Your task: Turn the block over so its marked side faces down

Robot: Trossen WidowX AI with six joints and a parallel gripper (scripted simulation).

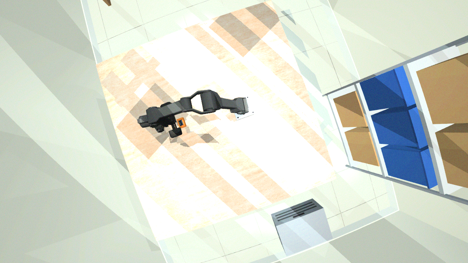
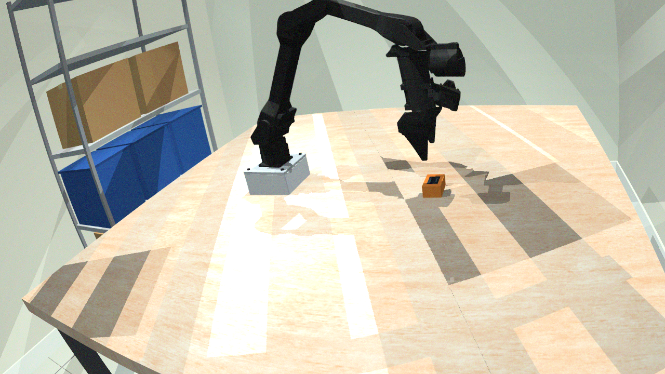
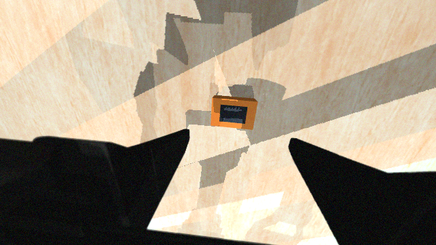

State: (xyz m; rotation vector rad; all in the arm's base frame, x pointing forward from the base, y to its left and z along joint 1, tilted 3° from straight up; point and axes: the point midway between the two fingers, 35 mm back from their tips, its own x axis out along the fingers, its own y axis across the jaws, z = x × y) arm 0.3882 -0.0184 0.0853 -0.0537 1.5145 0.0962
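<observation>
Right now the orange block is 70 mm below my gripper tip.
</observation>
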